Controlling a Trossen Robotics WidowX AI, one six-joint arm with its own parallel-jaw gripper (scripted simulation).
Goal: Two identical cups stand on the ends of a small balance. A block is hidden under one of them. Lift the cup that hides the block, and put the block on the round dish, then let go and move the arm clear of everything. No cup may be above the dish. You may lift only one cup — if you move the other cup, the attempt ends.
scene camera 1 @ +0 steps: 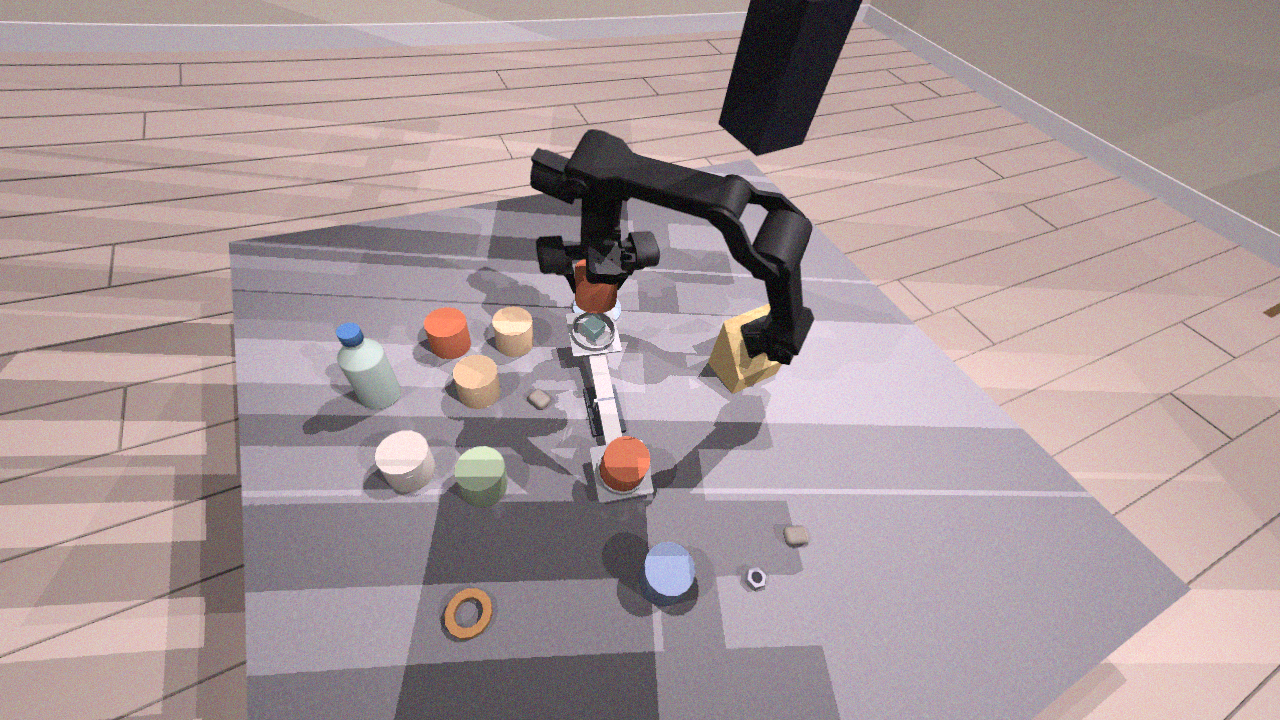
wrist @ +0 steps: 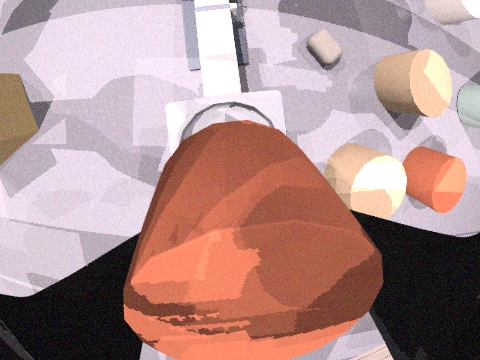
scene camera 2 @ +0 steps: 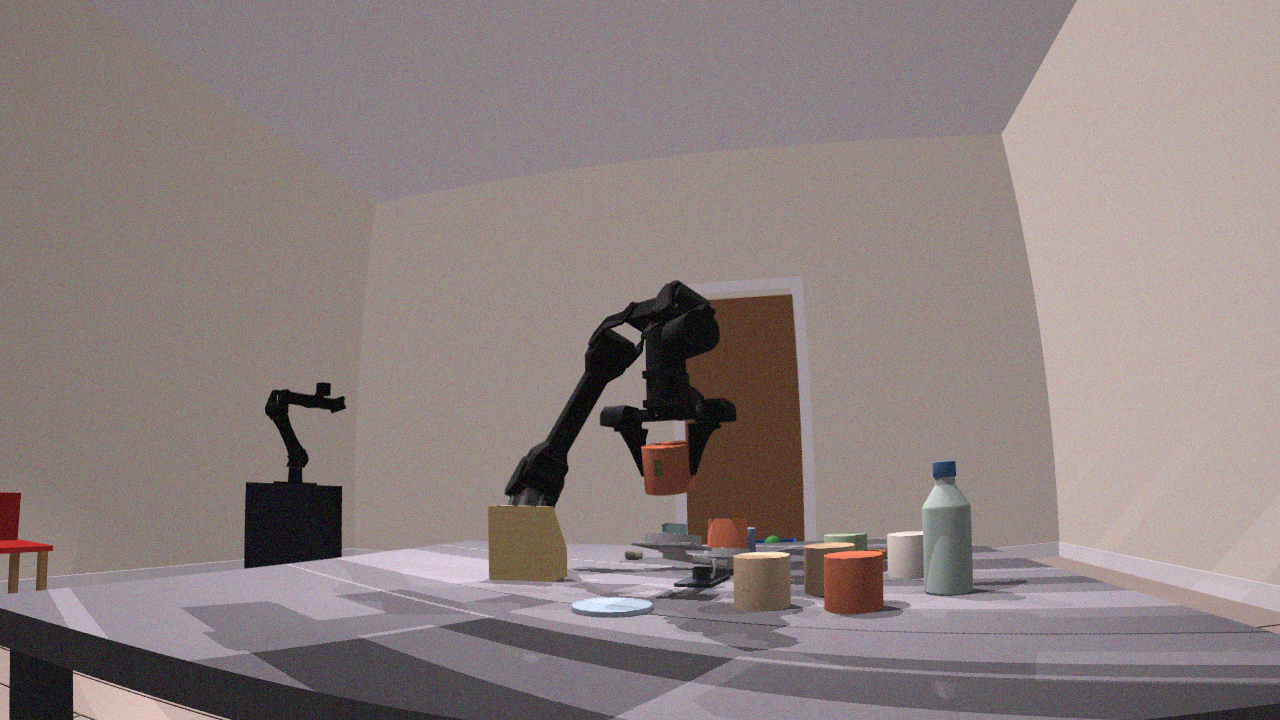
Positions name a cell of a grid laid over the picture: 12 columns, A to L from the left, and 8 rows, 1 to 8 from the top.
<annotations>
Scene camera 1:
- my gripper: F4
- orange cup: F4, held by my gripper
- orange cup: F6
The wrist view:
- my gripper: G6
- orange cup: G6
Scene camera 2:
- my gripper: G6
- orange cup: G6
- orange cup: G6
</annotations>
